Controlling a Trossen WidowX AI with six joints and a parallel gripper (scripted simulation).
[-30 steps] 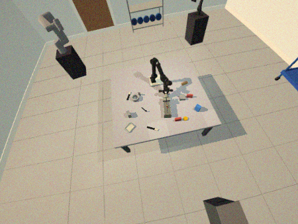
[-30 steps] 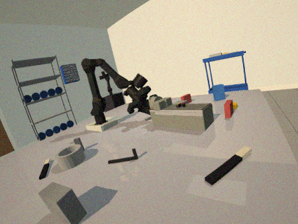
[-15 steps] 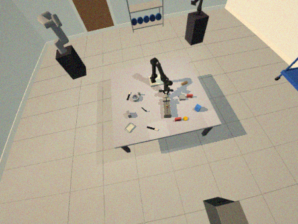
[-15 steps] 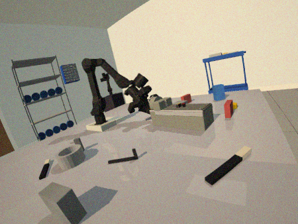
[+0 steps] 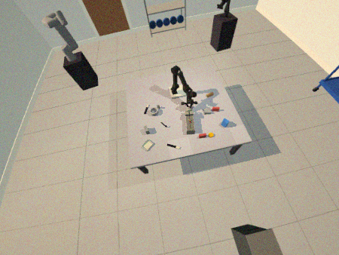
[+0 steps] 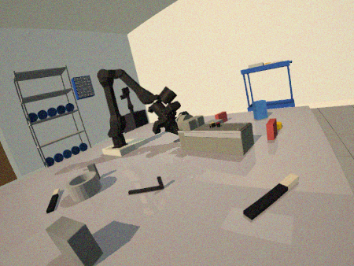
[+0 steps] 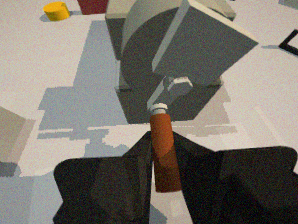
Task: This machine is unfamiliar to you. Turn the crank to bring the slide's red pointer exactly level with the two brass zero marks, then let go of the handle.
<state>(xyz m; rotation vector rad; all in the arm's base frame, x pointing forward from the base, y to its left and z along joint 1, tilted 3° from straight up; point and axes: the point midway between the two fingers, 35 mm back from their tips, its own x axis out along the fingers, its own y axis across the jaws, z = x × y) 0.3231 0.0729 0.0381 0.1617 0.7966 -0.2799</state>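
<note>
Now: gripper tip 180 mm short of the red pointer, 60 mm to the left of it and 40 mm below it. The rest, counted from my gripper tip: yellow disc (370 mm ahead, 100 mm to the left, 30 mm below); then black l-shaped piece (70 mm ahead, 330 mm to the right, 30 mm below); then brown crank handle (20 mm behind, 10 mm to the left, 20 mm above).
</note>
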